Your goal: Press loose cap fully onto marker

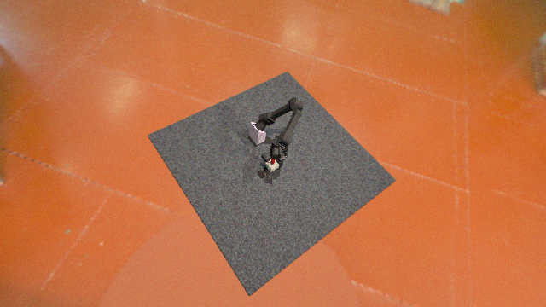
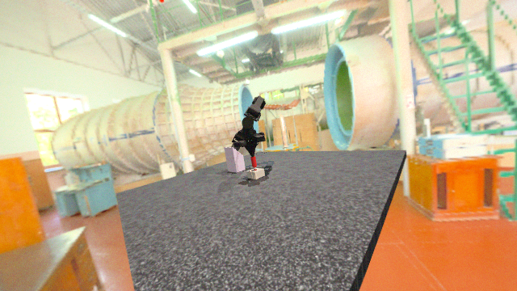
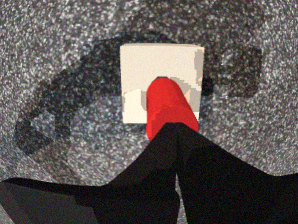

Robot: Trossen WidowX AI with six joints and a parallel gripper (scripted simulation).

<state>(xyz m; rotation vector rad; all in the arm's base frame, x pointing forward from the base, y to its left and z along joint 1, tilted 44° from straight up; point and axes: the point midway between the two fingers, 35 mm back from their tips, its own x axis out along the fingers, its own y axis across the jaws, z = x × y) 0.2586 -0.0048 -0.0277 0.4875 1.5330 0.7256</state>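
Now: gripper tip 3 cm above the red cap. Also, from my gripper tip: holder block (10 cm below).
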